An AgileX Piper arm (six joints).
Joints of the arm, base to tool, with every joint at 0 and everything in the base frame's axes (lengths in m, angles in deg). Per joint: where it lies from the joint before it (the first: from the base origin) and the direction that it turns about. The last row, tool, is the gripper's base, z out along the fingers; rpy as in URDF.
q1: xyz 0 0 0.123 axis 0 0 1
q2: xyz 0 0 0 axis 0 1 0
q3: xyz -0.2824 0 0.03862 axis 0 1 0
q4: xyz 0.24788 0 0.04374 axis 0.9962 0 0.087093
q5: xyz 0 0 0 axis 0 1 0
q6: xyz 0.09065 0 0.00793 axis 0.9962 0 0.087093
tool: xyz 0 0 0 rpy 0 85 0
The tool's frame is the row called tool.
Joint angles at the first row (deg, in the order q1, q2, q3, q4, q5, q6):
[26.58 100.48 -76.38 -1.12 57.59 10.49]
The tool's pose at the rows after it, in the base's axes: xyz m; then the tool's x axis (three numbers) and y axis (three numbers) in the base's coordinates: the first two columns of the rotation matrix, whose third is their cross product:
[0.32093 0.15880 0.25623 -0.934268 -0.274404 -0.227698 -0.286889 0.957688 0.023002]
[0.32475 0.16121 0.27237 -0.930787 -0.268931 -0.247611 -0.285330 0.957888 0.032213]
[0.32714 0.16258 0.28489 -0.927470 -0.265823 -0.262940 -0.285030 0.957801 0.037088]
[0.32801 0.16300 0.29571 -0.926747 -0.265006 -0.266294 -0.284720 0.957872 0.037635]
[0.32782 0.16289 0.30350 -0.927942 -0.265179 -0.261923 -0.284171 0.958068 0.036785]
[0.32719 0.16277 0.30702 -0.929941 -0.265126 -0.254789 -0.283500 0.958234 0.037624]
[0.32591 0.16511 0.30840 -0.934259 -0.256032 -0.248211 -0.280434 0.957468 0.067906]
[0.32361 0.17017 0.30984 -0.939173 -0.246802 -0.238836 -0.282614 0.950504 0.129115]
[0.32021 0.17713 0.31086 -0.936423 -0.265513 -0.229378 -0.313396 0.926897 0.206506]
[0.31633 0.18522 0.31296 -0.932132 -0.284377 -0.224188 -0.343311 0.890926 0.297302]
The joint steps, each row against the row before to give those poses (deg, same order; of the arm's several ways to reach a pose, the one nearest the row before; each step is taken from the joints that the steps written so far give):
[0.00 0.21 -3.18 0.00 3.10 0.00]
[0.00 0.00 -3.62 0.33 2.36 0.00]
[0.00 0.00 -2.78 0.13 1.83 0.00]
[0.00 0.00 -2.44 0.00 2.25 0.00]
[0.00 -0.01 -1.80 0.00 2.06 0.00]
[0.00 0.01 -0.84 0.12 1.25 0.00]
[0.00 -0.01 -0.32 1.78 0.37 0.00]
[-0.01 0.00 -0.24 3.71 0.12 -0.57]
[0.00 0.00 0.00 5.21 -0.01 -2.67]
[0.01 0.00 0.00 6.13 0.00 -2.99]

